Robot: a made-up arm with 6 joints.
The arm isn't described. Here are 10 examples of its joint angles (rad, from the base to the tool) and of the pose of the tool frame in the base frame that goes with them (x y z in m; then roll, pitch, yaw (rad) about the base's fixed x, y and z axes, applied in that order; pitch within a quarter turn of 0, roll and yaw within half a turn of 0).
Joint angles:
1: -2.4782 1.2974 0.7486 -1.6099 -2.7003 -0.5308
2: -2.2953 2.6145 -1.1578 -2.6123 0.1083 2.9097
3: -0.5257 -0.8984 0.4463 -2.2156 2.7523 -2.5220
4: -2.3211 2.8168 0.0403 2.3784 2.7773 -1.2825
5: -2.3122 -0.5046 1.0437 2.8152 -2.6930 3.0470
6: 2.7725 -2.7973 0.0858 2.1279 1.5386 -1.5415
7: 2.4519 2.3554 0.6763 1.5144 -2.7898 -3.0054
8: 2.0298 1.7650 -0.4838 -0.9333 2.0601 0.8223
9: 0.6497 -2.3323 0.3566 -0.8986 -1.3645 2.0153
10: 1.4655 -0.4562 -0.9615 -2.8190 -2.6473 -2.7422
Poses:
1: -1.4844 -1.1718 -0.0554 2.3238 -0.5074 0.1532
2: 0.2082 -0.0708 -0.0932 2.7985 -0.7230 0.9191
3: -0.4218 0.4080 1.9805 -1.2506 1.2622 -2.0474
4: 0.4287 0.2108 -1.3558 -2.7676 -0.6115 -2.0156
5: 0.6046 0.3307 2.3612 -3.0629 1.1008 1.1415
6: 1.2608 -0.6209 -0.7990 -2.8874 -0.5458 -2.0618
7: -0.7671 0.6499 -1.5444 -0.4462 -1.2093 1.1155
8: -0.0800 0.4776 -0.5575 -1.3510 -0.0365 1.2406
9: -1.2505 -1.1338 0.0453 3.1161 -0.6915 2.1133
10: -0.1942 0.2832 0.8930 -3.0352 -0.9611 -1.9419
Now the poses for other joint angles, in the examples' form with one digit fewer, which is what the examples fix.
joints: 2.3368 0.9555 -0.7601 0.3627 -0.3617 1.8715
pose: -0.503 0.840 0.063 1.163 1.071 -0.540
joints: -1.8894 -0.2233 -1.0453 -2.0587 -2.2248 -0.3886
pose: 0.033 -0.252 0.674 2.531 -0.774 -0.119
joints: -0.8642 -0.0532 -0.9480 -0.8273 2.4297 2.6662
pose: 0.140 -0.409 0.690 -1.485 -1.050 -2.697
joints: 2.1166 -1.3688 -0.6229 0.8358 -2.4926 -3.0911
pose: 0.459 -0.451 1.343 1.553 0.994 -0.059
